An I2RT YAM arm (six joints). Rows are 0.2 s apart.
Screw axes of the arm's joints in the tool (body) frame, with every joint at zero. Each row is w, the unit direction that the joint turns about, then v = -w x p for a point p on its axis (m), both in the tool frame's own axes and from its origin. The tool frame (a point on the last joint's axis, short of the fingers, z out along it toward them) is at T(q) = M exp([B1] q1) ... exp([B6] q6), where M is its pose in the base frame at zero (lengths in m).
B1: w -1 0 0 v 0.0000 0.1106 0.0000
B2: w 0 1 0 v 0.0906 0.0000 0.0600
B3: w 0 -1 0 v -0.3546 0.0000 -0.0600
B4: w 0 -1 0 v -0.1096 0.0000 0.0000
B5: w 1 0 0 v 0.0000 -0.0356 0.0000
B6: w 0 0 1 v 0.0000 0.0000 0.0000
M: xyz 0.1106 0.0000 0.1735 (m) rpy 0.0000 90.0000 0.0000 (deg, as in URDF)
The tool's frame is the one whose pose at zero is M.
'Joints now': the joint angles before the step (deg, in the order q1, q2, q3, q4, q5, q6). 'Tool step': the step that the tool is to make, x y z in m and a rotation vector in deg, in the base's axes. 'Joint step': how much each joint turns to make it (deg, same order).
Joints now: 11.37 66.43 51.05 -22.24 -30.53 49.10
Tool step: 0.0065 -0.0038 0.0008 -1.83 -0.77 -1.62
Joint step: -0.91 1.23 1.06 -0.04 1.75 -1.27
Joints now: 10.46 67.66 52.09 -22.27 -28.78 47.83
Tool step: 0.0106 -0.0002 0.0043 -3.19 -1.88 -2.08
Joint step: -0.01 2.08 2.25 0.35 3.76 -1.67
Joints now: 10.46 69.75 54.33 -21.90 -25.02 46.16
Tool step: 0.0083 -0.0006 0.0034 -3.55 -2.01 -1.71
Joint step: 0.00 1.56 1.76 0.26 3.69 -2.22
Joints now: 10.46 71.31 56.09 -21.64 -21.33 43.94
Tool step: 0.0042 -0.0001 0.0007 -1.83 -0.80 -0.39
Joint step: 0.00 0.89 0.82 0.03 1.48 -1.41
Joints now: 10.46 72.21 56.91 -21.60 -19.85 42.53
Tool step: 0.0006 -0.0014 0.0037 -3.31 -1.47 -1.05
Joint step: 0.06 -0.08 0.82 -0.77 3.00 -2.27
